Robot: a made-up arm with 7 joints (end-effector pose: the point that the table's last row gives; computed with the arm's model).
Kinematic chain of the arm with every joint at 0, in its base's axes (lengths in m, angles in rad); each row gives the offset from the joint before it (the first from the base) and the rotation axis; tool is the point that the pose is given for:
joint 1: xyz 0 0 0.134 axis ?
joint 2: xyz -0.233 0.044 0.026 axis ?
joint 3: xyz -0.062 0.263 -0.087 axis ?
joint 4: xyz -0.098 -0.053 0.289 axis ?
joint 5: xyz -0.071 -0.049 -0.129 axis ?
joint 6: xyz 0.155 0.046 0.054 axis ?
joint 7: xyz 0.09 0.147 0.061 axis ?
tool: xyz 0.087 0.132 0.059
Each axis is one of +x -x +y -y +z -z.
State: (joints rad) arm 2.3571 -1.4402 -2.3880 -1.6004 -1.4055 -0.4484 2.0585
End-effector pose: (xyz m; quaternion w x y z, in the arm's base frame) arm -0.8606 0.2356 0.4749 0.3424 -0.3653 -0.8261 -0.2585
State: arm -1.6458 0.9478 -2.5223 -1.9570 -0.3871 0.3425 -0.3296
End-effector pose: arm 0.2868 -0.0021 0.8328 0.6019 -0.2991 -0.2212 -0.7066
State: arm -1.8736 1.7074 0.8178 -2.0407 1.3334 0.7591 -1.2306
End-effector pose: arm -0.2548 0.0414 -0.0884 0.6347 -0.3855 -0.1575 0.6509
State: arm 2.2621 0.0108 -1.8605 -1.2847 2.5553 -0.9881 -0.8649
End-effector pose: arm -0.6507 -0.7223 -0.2030 0.2430 -0.7251 0.6161 -0.1885
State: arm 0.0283 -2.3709 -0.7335 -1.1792 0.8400 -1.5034 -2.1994
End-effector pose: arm -0.4991 -0.4791 0.3524 0.3736 -0.3328 -0.3061 -0.8099
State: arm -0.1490 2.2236 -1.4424 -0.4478 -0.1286 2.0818 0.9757
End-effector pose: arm 0.0622 -0.1137 -0.1049 0.1583 -0.5191 -0.7062 0.4548
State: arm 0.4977 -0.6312 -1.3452 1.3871 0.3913 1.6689 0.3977
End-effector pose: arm -0.8068 -0.0350 0.0961 0.4427 0.7776 -0.4391 -0.0809
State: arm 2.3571 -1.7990 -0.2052 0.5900 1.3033 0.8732 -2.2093
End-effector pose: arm -0.6244 0.3452 0.3957 0.2832 0.4779 -0.6957 0.4555
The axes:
joint 1: -x
joint 2: -z
joint 3: +x
joint 4: +z
joint 5: +z
joint 6: +y
joint 7: -x

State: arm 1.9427 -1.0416 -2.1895 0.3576 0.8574 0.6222 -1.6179
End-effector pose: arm -0.5882 -0.4444 0.2691 0.0043 -0.9834 0.0928 -0.1560
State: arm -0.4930 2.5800 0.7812 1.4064 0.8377 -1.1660 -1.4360
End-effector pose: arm -0.1102 0.2505 0.4114 0.6187 0.3271 -0.6235 0.3485
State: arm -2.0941 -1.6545 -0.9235 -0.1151 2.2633 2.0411 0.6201
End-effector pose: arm -0.3664 0.1713 -0.3933 0.4557 -0.8662 -0.1133 -0.1706
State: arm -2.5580 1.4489 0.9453 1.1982 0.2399 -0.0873 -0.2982
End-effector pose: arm -0.2034 -0.5617 0.0962 0.0668 0.8691 -0.2025 -0.4463
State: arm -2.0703 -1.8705 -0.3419 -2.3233 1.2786 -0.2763 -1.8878
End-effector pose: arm -0.4974 -0.3645 -0.0173 0.3782 -0.7851 0.3264 -0.3661
